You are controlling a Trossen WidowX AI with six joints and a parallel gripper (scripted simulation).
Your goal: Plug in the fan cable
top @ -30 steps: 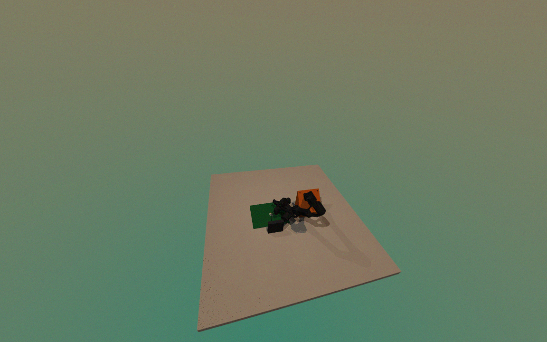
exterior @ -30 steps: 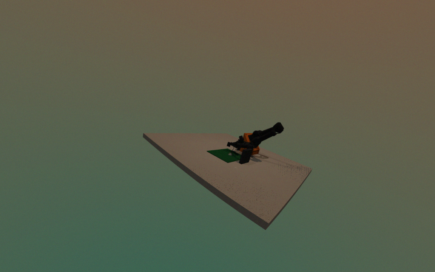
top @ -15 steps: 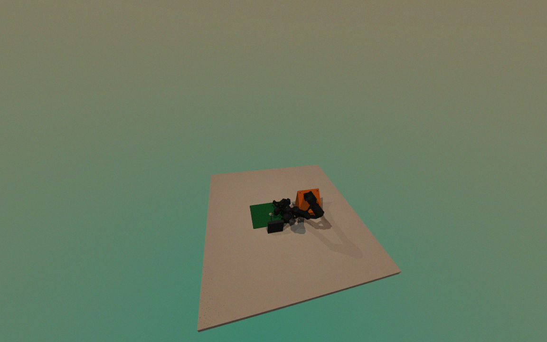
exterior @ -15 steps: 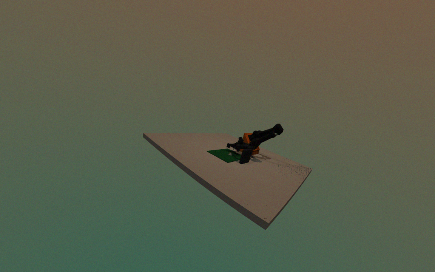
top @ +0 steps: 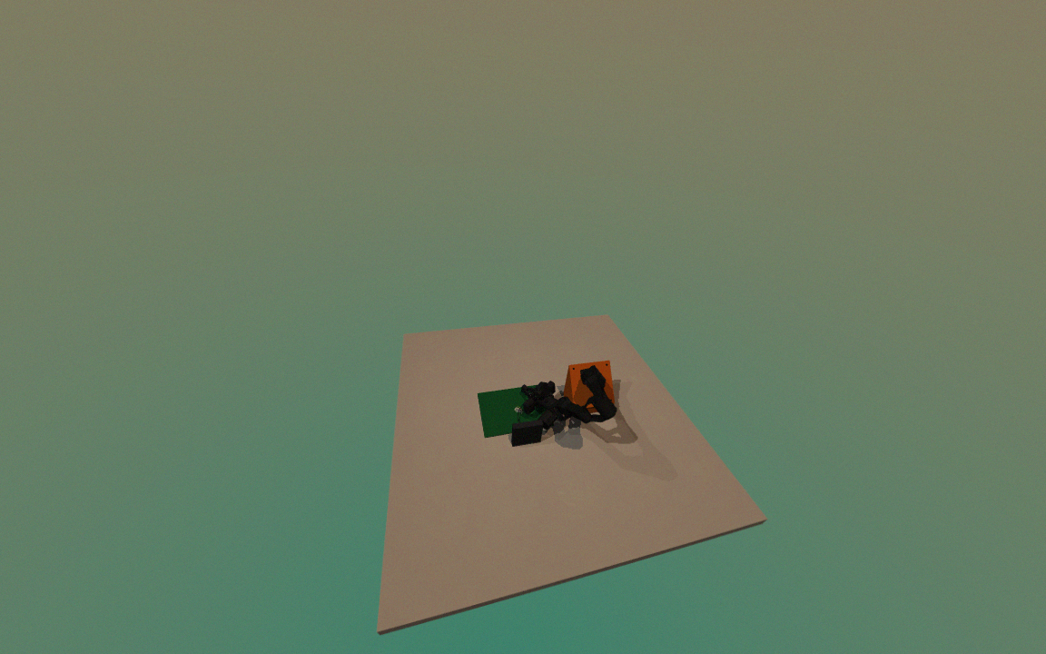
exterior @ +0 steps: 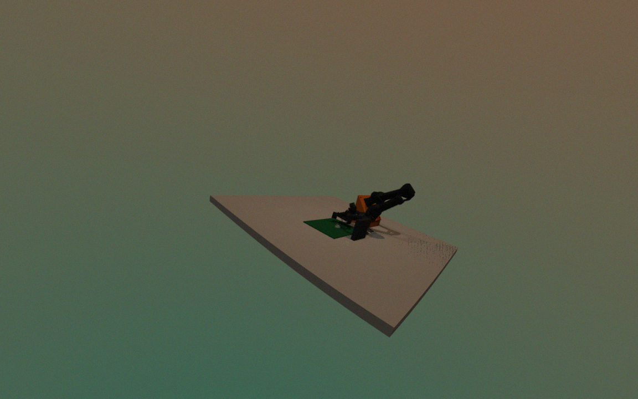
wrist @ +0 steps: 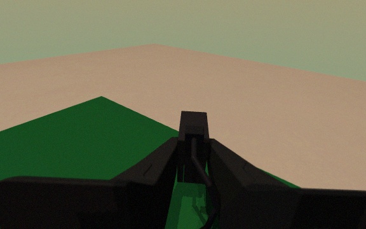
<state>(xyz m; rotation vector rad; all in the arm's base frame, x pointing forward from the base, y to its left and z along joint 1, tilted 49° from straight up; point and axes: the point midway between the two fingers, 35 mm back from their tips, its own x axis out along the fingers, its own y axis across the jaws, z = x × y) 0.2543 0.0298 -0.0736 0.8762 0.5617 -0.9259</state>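
The white four-pin fan header is 5 cm ahead of my gripper tip, 6 cm to the left of it and 6 cm below it. The rest, counted from my gripper tip: green board: 7 cm ahead, 5 cm to the left, 7 cm below; black fan: 6 cm ahead, 22 cm to the left; black fan plug: 1 cm to the right, 1 cm below.
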